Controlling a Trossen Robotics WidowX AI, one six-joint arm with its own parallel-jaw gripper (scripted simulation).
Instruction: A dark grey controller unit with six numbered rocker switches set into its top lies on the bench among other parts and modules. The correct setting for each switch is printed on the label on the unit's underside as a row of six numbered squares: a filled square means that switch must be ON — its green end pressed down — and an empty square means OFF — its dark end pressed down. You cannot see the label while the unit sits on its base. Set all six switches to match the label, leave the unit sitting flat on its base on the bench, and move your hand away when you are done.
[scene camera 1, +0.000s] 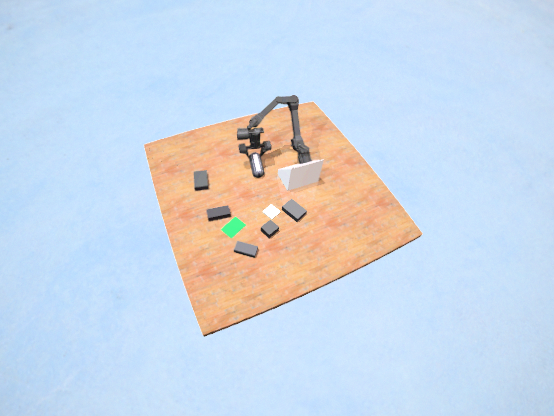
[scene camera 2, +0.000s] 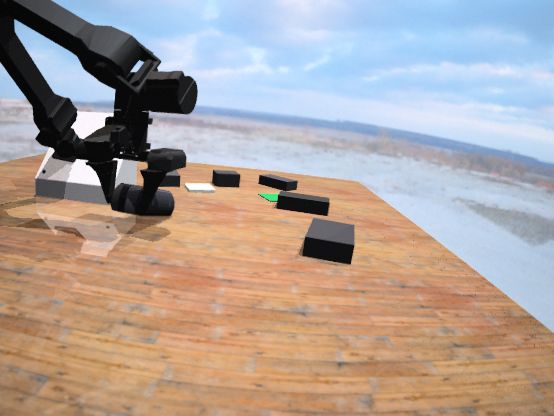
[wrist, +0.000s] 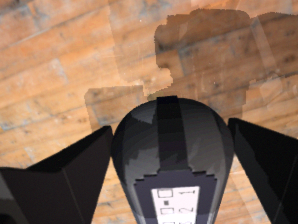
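There is a dark block (scene camera 2: 333, 241) here, though in the wrist view the block is out of frame. My own gripper (scene camera 2: 127, 206) I can see too. The wrist view shows it as well, my gripper (wrist: 169, 128).
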